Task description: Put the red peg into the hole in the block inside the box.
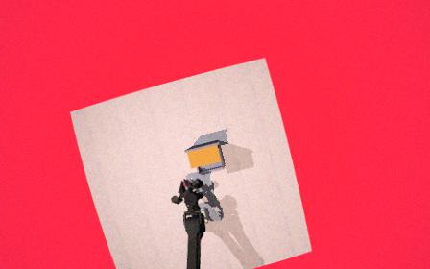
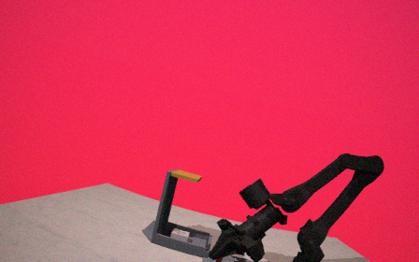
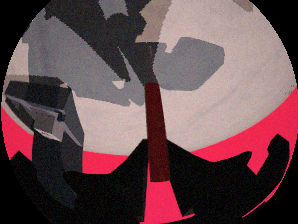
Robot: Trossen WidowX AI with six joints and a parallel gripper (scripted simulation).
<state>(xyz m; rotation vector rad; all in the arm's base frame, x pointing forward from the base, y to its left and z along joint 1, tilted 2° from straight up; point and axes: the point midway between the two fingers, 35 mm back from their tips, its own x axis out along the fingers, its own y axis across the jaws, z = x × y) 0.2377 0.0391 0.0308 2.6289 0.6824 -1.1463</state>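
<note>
The box's back wall lies 180 mm ahead of my gripper tip, 150 mm to the right of it and 70 mm above it. Round my gripper tip: orange roof 140 mm ahead, 160 mm to the right, 170 mm above; then red peg 20 mm behind, 10 mm to the right, 10 mm below.
</note>
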